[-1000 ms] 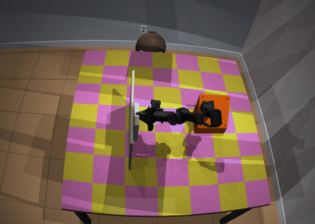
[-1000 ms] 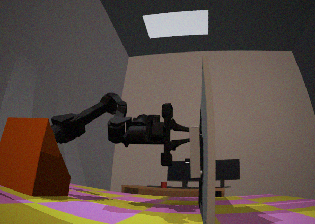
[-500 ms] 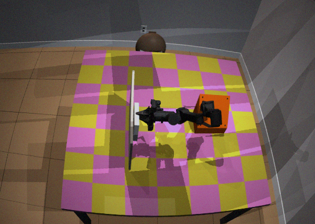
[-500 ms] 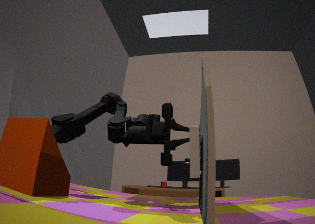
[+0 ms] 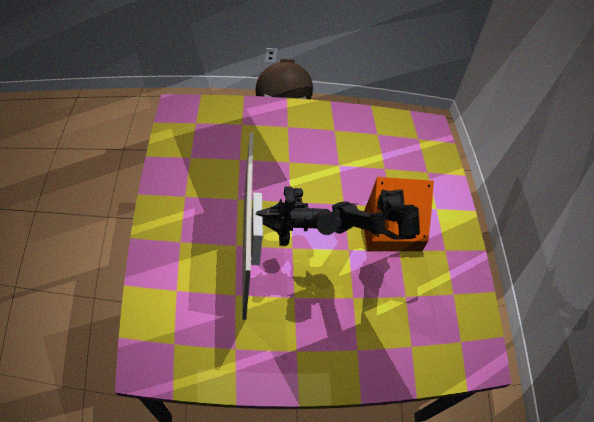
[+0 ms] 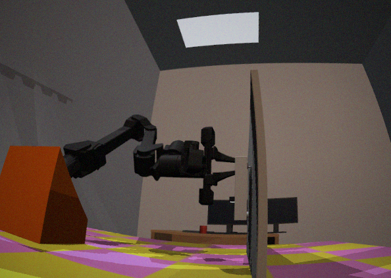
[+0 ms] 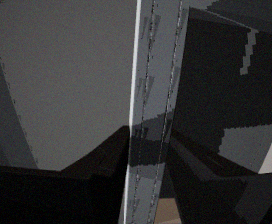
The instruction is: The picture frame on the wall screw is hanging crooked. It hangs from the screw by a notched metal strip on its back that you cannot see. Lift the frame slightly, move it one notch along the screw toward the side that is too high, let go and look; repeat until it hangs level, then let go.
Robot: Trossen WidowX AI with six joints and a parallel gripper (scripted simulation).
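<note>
The picture frame lies 5 cm below my gripper tip and 1 cm to the left of it. The rest, counted from my gripper tip: thin upright wall panel 7 cm below, 2 cm ahead, 1 cm to the right.
</note>
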